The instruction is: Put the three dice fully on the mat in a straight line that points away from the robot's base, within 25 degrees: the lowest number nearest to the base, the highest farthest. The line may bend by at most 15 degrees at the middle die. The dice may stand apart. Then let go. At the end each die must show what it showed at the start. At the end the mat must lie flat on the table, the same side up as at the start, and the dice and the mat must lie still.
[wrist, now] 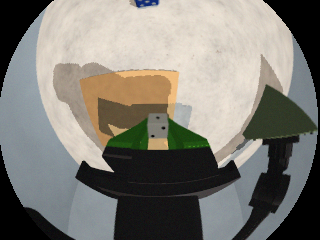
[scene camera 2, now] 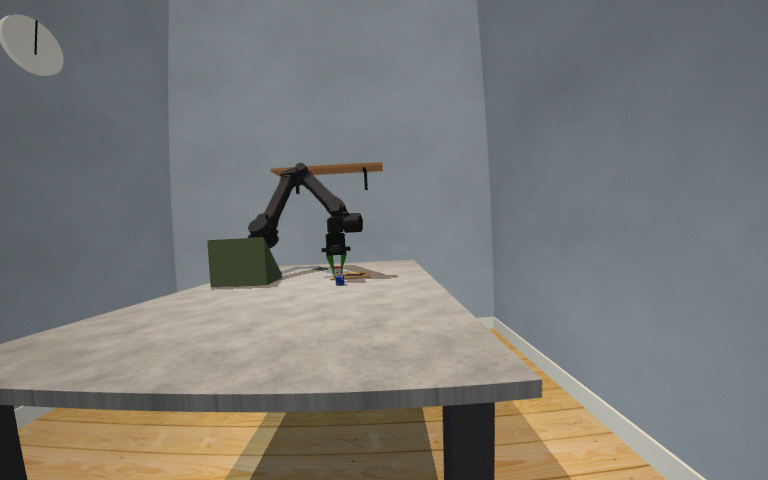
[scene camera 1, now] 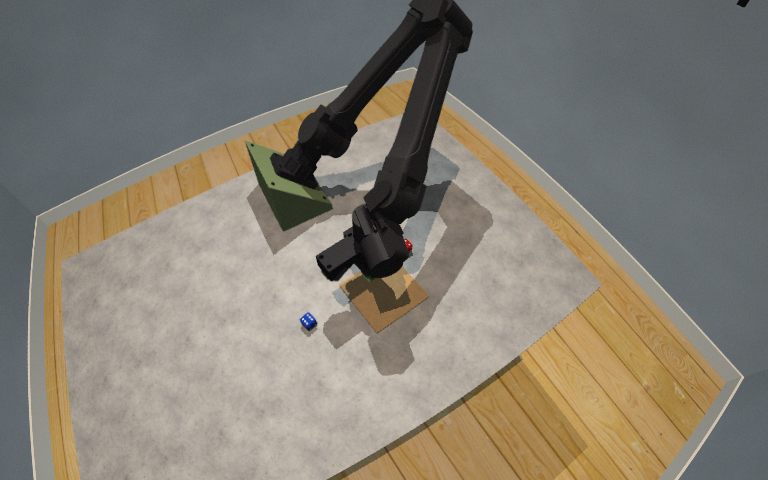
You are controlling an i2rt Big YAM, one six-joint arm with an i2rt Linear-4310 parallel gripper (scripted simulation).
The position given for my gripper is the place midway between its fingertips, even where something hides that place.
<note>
I see my gripper [wrist: 157, 121] and a tan mat [scene camera 1: 382, 301].
The tan mat is seen too in the wrist view [wrist: 117, 101].
</note>
